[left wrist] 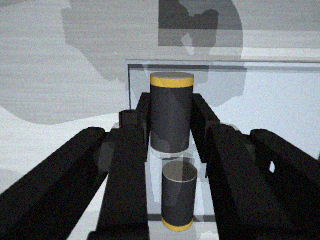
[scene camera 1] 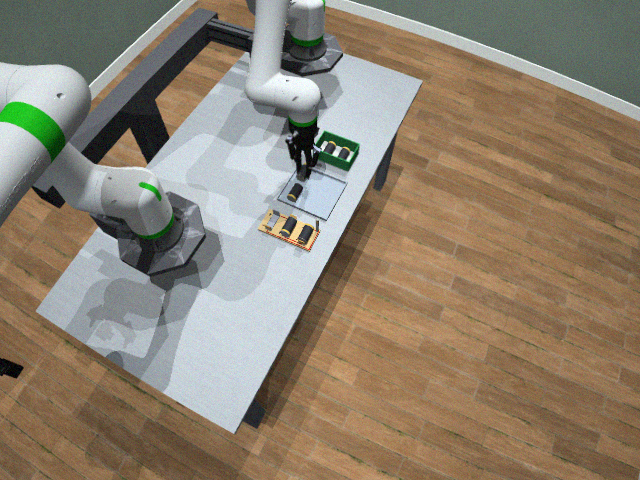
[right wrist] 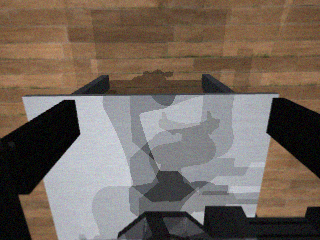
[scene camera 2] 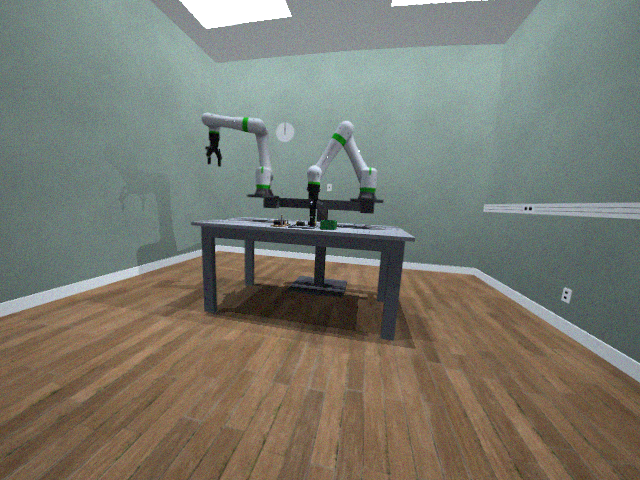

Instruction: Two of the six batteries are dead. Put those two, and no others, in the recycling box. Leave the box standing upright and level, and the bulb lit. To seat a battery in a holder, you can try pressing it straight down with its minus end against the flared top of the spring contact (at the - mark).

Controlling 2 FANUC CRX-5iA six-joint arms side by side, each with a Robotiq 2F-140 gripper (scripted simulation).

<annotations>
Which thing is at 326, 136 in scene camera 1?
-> A green recycling box.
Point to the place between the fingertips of my left gripper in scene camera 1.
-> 304, 173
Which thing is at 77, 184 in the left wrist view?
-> My left gripper.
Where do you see a battery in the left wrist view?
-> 179, 178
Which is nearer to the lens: the battery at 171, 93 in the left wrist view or the tray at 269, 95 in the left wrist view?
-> The battery.
</annotations>
